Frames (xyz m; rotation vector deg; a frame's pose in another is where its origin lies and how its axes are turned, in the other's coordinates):
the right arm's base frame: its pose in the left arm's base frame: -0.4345 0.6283 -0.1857 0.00 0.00 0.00
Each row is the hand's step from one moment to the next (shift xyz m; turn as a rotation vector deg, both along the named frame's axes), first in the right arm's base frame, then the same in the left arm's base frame.
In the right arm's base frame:
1: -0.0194 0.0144 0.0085 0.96 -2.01 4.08
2: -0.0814 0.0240 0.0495 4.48 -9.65 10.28
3: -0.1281 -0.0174 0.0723 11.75 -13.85 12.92
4: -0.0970 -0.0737 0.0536 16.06 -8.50 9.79
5: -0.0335 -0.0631 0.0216 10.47 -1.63 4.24
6: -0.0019 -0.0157 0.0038 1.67 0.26 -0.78
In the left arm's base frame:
1: -0.0194 0.0144 0.0085 0.96 -2.01 4.08
2: -0.0814 0.0240 0.0495 4.48 -9.65 10.28
3: -0.1281 -0.0174 0.0723 11.75 -13.85 12.92
4: -0.0970 -0.0737 0.0536 16.06 -8.50 9.79
5: -0.0335 -0.0631 0.0216 10.47 -1.63 4.24
6: -0.0019 -0.0157 0.0038 1.67 0.26 -0.78

